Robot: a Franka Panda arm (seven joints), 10 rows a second.
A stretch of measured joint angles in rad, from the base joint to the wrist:
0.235, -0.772, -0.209, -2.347, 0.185, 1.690, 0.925
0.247, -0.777, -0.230, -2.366, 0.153, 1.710, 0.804
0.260, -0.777, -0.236, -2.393, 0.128, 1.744, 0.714
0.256, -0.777, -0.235, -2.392, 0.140, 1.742, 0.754
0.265, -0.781, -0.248, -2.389, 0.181, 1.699, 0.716
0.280, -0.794, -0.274, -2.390, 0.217, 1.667, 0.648
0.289, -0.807, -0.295, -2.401, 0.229, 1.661, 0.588
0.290, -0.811, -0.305, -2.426, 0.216, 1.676, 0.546
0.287, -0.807, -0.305, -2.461, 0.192, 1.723, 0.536
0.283, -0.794, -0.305, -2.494, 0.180, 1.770, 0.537
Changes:
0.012, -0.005, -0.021, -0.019, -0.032, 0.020, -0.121
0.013, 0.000, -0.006, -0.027, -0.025, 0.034, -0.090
-0.004, 0.000, 0.001, 0.001, 0.012, -0.002, 0.040
0.009, -0.004, -0.013, 0.003, 0.041, -0.043, -0.038
0.015, -0.013, -0.026, -0.001, 0.036, -0.032, -0.068
0.009, -0.013, -0.021, -0.011, 0.012, -0.006, -0.060
0.001, -0.004, -0.010, -0.025, -0.013, 0.015, -0.042
-0.003, 0.004, 0.000, -0.035, -0.024, 0.047, -0.010
-0.004, 0.013, 0.000, -0.033, -0.012, 0.047, 0.001

